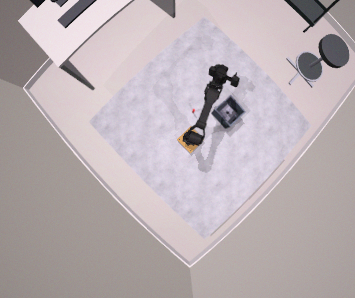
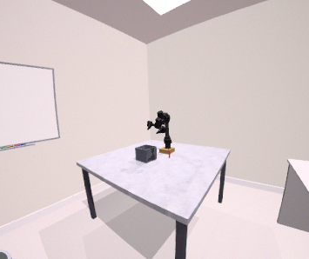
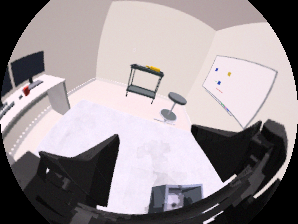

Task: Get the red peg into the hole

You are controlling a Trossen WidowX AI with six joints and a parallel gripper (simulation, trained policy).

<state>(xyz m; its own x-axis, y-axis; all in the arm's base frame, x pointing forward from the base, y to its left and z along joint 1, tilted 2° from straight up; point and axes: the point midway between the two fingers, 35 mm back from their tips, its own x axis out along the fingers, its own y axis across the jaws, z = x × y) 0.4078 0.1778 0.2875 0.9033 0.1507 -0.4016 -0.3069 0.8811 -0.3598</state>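
The red peg is 28 cm behind my gripper tip, 3 cm to the right of it and 29 cm below it. Also, from my gripper tip: light grey plate 9 cm behind, 20 cm to the right, 29 cm below.
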